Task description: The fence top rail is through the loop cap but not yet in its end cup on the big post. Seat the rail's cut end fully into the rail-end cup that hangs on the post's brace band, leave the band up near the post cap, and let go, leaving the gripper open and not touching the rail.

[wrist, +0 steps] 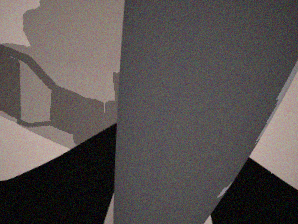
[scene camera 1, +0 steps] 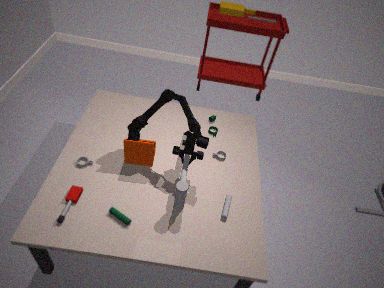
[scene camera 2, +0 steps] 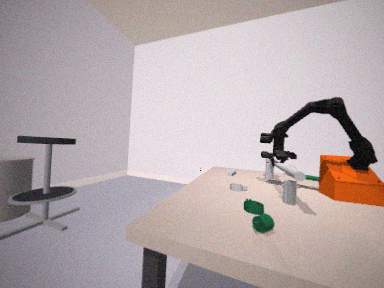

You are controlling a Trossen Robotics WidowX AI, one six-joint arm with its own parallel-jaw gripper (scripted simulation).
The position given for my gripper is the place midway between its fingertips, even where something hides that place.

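You've got my gripper (wrist: 165, 138) visible here, and I can see a grey top rail (wrist: 196, 92) as well.
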